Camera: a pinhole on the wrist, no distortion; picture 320 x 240 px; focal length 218.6 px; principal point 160.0 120.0 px. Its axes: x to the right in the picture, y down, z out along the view. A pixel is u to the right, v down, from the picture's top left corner.
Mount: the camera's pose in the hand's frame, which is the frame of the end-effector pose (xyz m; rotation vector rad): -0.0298 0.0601 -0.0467 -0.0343 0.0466 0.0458
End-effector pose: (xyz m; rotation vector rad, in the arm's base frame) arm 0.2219 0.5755 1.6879 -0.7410 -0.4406 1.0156
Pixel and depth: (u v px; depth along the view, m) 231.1 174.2 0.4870
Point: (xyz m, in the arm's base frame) -0.1088 0.9177 1.8284
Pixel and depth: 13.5 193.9 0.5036
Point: -0.3848 0.5025 1.8354
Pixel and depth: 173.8 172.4 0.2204
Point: 0.0349 0.6665 1.7153
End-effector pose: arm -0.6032 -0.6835 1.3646 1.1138 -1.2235 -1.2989
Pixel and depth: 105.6 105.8 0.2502
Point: -0.7984 -0.5863 1.4276
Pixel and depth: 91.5 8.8 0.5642
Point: -1.1348 -0.4719 1.1852
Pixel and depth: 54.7 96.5 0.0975
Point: -0.6465 -0.6074 1.4184
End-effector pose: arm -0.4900 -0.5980 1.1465 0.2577 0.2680 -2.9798
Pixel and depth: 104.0 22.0 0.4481
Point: -0.4629 -0.5352 1.5888
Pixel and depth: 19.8 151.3 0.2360
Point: -0.3387 -0.7067 1.3510
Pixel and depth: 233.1 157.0 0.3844
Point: -0.6300 -0.8144 1.4210
